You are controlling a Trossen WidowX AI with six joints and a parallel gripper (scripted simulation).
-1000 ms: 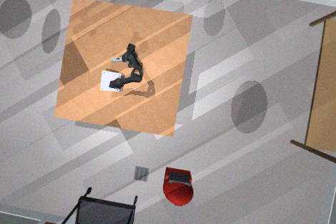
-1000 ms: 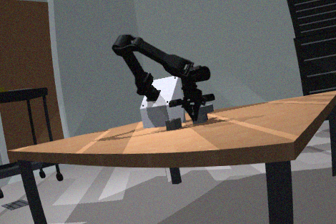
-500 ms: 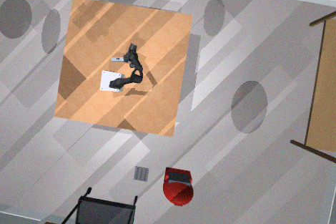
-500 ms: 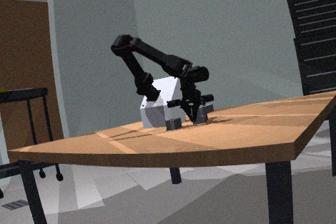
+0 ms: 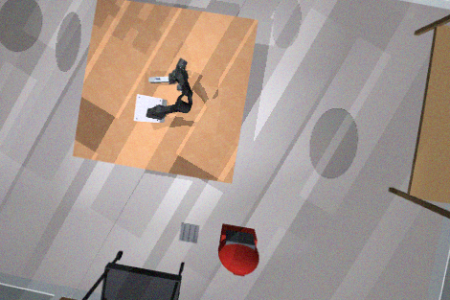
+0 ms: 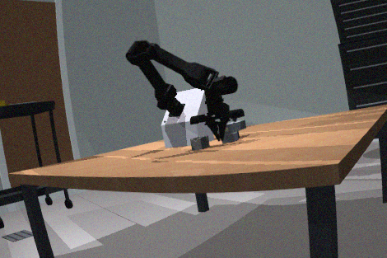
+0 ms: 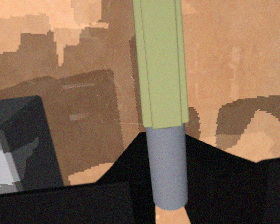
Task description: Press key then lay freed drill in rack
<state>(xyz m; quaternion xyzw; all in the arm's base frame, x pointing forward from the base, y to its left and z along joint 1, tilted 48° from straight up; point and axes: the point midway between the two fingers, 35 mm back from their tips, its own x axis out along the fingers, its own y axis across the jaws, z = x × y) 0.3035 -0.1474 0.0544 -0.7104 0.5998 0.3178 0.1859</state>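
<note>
My gripper tip is now 6 cm to the right of the drill, 3 cm below it and 1 cm past it. Also, from my gripper tip: grey housing block 15 cm to the left, 3 cm behind, 2 cm above.
</note>
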